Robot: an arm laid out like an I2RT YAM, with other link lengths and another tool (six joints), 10 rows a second.
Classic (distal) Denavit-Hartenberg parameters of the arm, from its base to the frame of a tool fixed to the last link. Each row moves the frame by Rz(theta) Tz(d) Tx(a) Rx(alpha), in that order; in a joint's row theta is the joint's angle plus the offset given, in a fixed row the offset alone. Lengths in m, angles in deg.
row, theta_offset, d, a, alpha
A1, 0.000, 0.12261, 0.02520, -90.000
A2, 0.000, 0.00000, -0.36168, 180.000
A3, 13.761, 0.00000, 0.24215, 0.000
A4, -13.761, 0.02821, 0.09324, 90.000
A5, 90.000, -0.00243, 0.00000, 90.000
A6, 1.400, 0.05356, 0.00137, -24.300
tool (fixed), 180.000, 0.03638, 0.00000, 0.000
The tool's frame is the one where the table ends.
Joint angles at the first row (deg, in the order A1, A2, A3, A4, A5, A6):
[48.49 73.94 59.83 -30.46 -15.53 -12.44]
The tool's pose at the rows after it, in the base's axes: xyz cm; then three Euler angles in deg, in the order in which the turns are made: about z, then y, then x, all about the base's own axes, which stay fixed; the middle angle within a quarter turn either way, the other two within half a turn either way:
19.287 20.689 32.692 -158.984 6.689 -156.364
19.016 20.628 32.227 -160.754 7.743 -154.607
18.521 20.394 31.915 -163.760 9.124 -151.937
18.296 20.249 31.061 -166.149 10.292 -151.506
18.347 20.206 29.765 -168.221 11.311 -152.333
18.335 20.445 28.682 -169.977 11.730 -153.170
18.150 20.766 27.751 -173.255 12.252 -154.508
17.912 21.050 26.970 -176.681 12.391 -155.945
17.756 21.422 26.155 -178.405 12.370 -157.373
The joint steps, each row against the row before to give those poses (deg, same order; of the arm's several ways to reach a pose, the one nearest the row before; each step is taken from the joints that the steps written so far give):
[0.19 -0.88 -3.12 3.46 -0.59 -0.28]
[0.22 -1.05 -2.75 3.72 -0.52 -0.86]
[0.20 -1.77 -3.26 4.38 -1.10 -1.61]
[0.26 -0.56 -2.74 2.95 0.00 -2.15]
[0.11 0.46 -2.61 2.58 0.40 -2.59]
[0.56 0.87 -1.80 1.96 0.42 -1.86]
[1.03 0.93 -1.10 0.72 0.49 -3.28]
[0.95 0.92 -0.54 -0.24 0.14 -3.39]
[1.01 1.16 -0.58 0.27 0.68 -1.62]

